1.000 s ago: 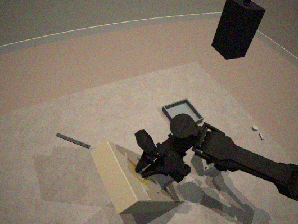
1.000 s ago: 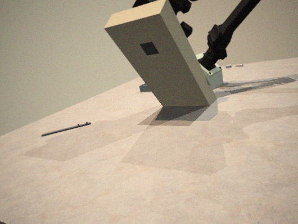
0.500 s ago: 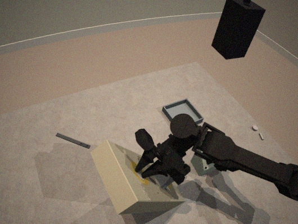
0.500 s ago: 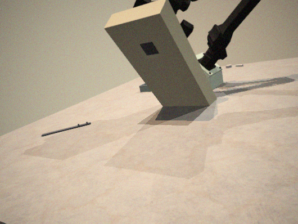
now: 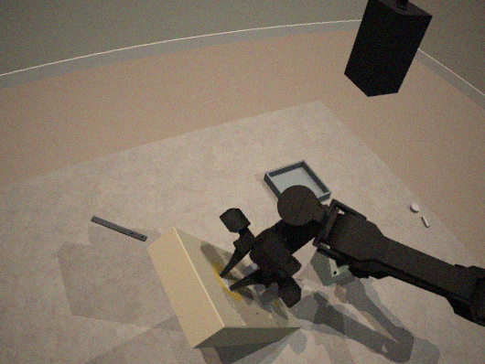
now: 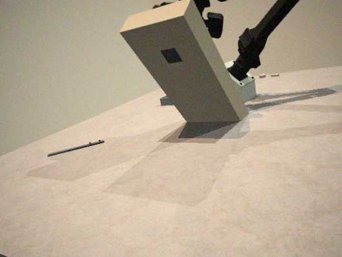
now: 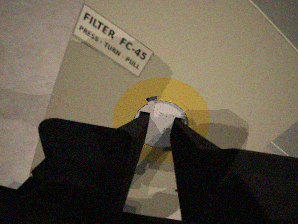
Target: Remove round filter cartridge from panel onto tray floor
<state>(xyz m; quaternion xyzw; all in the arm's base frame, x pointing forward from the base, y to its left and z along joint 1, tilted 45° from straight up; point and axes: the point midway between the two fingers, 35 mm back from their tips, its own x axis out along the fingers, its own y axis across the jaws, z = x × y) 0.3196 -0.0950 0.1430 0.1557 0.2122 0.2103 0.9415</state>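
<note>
Now: the round grey filter cartridge 10 mm below my gripper tip and 10 mm ahead of it. The rest, counted from my gripper tip: grey tray 390 mm behind, 320 mm to the right, 240 mm below; cream service panel 80 mm below, 40 mm behind.
</note>
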